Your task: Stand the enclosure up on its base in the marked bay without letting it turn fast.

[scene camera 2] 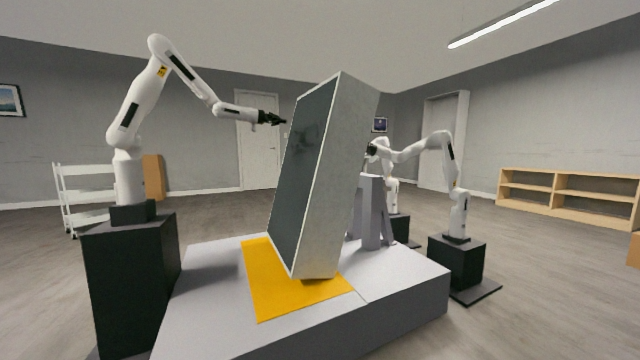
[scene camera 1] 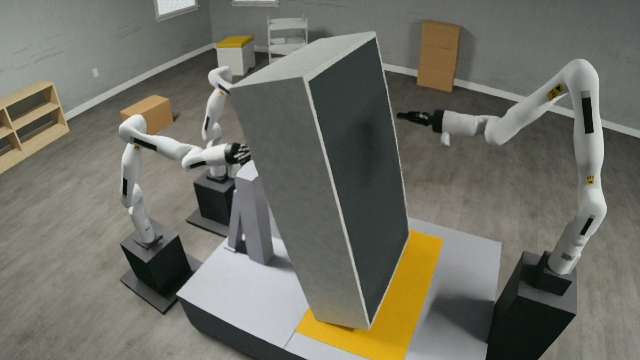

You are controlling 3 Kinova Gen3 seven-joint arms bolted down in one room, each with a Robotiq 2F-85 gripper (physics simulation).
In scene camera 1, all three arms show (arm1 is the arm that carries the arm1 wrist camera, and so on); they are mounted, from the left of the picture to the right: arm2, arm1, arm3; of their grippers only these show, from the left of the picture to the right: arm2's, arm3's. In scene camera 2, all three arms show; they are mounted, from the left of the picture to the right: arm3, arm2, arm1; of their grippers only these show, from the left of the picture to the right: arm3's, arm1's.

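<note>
The tall grey enclosure [scene camera 1: 300,190] [scene camera 2: 330,190] with a dark front stands tilted, its top leaning toward the grey support stand [scene camera 1: 257,220] [scene camera 2: 371,215]. Its lower end is over the yellow bay [scene camera 1: 420,280] [scene camera 2: 275,300], with shadow under part of it. Arm2's gripper [scene camera 1: 246,153] is at the enclosure's rear side in scene camera 1; contact and finger state are unclear. Arm1's gripper [scene camera 2: 371,149] is at the rear side in scene camera 2, partly hidden, fingers unclear. Arm3's gripper [scene camera 1: 399,116] [scene camera 2: 285,121] is shut, holding nothing, apart from the dark front.
The bay lies on a low grey platform [scene camera 1: 465,260] [scene camera 2: 210,300]. Arm3's dark pedestal [scene camera 1: 535,315] [scene camera 2: 130,280] stands at its side. Arm2's pedestal [scene camera 1: 155,260] and arm1's pedestal [scene camera 2: 457,260] stand across the platform. A cardboard box [scene camera 1: 147,112] lies on the floor behind.
</note>
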